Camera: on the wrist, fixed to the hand. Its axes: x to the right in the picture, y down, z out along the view.
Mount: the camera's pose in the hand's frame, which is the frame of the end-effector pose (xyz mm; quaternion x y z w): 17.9 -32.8 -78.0 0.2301 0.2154 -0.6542 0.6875
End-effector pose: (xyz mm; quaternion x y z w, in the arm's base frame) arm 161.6 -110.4 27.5 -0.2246 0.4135 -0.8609 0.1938
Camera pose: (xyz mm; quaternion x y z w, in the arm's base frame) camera 99.3 -51.8 14.3 0.1949 0.0190 0.8621 0.4673
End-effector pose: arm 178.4 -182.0 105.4 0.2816 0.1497 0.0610 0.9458
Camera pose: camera 171.6 -165.7 20.7 0.3002 0.5049 -0.5506 0.5931
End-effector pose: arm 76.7 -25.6 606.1 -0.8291 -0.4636 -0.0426 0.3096
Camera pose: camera 77.6 -43.0 690.8 -0.1863 -0.8042 -0.3037 0.4756
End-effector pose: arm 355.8 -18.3 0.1 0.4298 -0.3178 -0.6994 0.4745
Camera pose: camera 410.2 -26.5 -66.6 -0.7632 -0.0040 0.6255 0.1618
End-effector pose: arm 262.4 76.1 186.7 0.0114 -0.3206 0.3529 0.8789
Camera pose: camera 336.1 81.7 141.8 0.3438 0.0576 -0.2561 0.9016
